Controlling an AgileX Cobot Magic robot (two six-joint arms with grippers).
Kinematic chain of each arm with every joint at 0, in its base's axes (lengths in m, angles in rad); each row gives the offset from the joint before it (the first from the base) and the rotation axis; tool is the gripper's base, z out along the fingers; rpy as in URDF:
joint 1: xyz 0 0 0.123 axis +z
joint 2: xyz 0 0 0 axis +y
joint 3: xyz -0.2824 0 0.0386 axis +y
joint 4: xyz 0.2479 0 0.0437 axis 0.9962 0 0.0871
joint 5: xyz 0 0 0 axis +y
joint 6: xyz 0.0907 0 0.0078 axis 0.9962 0 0.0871
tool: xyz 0 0 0 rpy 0 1.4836 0
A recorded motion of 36 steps. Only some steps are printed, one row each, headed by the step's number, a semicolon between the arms.
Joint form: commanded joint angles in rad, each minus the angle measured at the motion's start. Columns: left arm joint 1, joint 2, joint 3, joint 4, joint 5, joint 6; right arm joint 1, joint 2, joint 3, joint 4, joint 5, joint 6.
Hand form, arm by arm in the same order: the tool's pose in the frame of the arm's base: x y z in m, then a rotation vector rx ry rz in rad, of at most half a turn. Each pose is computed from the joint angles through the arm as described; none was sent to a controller.
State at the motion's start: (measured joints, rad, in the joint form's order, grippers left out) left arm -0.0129 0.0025 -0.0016 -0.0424 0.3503 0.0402; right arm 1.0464 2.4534 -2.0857 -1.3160 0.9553 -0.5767
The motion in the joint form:
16: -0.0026 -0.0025 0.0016 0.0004 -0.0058 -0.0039; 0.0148 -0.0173 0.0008 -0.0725 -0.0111 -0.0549
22: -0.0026 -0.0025 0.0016 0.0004 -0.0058 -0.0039; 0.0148 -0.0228 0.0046 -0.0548 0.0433 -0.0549
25: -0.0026 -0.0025 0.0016 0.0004 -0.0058 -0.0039; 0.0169 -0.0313 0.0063 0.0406 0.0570 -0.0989
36: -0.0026 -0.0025 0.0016 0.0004 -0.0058 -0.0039; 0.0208 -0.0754 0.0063 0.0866 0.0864 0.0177
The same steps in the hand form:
16: 0.0535 -0.0021 0.1820 0.0212 1.8277 -0.0262; 0.3247 0.4323 0.2057 -2.0297 0.7985 -1.4493
22: 0.0535 -0.0021 0.1820 0.0212 1.8277 -0.0262; 0.3244 0.4266 0.2068 -2.0329 0.8615 -1.4776
25: 0.0535 -0.0021 0.1820 0.0212 1.8277 -0.0262; 0.3207 0.4246 0.2040 -2.0940 0.9174 -1.4159
36: 0.0535 -0.0021 0.1820 0.0212 1.8277 -0.0262; 0.3157 0.4195 0.2239 -1.9755 1.0909 -1.3214

